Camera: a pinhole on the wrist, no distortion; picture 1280 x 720 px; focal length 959.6 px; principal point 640.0 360.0 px. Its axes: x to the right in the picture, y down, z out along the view. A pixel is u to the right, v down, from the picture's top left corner.
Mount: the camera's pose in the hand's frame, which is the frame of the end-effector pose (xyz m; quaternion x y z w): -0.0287 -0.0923 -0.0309 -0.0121 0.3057 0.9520 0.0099
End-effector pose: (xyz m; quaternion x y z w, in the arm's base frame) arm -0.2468 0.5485 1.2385 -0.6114 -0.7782 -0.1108 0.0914
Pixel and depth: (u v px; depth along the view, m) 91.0 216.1 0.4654
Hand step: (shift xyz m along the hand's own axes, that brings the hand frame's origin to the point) 0.2314 0.2324 0.3145
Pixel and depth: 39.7 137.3 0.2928
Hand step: 0.1512 0.1313 0.1729
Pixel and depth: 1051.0 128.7 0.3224
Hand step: -0.1702 0.1602 0.1819
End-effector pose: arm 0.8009 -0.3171 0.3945 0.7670 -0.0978 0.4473 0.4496
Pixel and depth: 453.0 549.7 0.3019
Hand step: 0.0234 0.0343 0.2509
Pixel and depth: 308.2 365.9 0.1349
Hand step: 0.0156 -0.0150 0.0806
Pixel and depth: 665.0 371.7 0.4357
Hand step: -0.0476 0.1572 0.3260
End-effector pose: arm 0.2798 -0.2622 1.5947 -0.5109 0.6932 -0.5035 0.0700
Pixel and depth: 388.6 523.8 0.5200
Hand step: 0.0963 0.1368 0.4474
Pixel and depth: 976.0 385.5 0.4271
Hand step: -0.1857 0.1489 0.3185
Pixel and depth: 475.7 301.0 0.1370
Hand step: -0.0074 -0.0059 0.0762
